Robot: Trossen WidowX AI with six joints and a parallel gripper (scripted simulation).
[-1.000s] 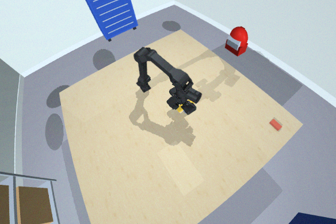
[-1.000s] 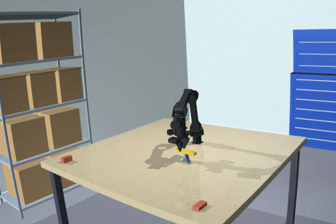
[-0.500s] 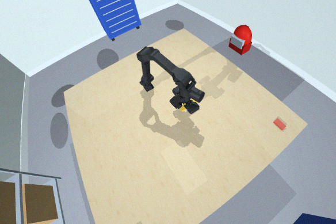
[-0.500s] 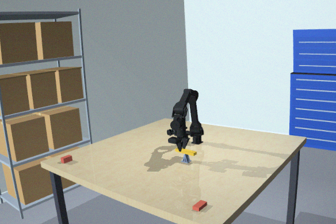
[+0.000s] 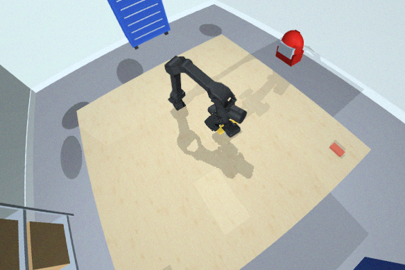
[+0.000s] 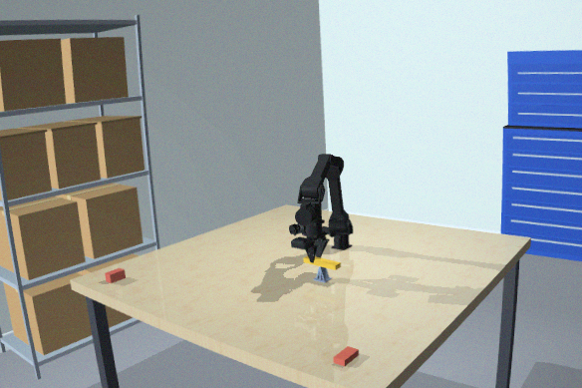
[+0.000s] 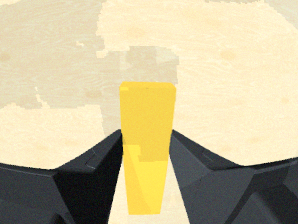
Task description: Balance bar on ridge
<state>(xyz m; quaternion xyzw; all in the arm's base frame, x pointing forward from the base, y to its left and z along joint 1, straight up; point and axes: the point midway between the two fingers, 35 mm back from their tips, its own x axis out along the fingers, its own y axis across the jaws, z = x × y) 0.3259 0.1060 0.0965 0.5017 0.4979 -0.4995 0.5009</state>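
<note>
Now: gripper tip 30 mm to the right of the yellow bar. From my gripper tip the other things lie so: red block (410 mm ahead, 610 mm to the right, 50 mm below).
</note>
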